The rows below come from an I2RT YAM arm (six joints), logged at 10 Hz.
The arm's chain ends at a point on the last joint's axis. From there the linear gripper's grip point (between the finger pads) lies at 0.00 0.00 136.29 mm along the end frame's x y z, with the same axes.
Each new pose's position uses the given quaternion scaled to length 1; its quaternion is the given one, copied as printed.
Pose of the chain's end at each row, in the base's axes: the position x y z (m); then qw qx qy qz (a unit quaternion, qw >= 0):
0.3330, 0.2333, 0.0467, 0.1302, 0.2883, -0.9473, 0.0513
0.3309, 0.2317, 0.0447, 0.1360, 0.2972, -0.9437, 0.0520
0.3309, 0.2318, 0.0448, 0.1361, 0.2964, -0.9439, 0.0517
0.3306, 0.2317, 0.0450, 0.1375, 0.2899, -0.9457, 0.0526
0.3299, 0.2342, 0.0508, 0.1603, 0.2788, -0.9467, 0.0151
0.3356, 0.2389, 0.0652, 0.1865, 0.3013, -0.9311, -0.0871
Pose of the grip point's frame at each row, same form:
0.3034, 0.2098, -0.0843, 0.1302, 0.2883, -0.9473, 0.0513
0.3001, 0.2073, -0.0858, 0.1360, 0.2972, -0.9437, 0.0520
0.3001, 0.2075, -0.0857, 0.1361, 0.2964, -0.9439, 0.0517
0.2993, 0.2073, -0.0854, 0.1375, 0.2899, -0.9457, 0.0526
0.2897, 0.2181, -0.0784, 0.1603, 0.2788, -0.9467, 0.0151
0.2811, 0.2457, -0.0595, 0.1865, 0.3013, -0.9311, -0.0871

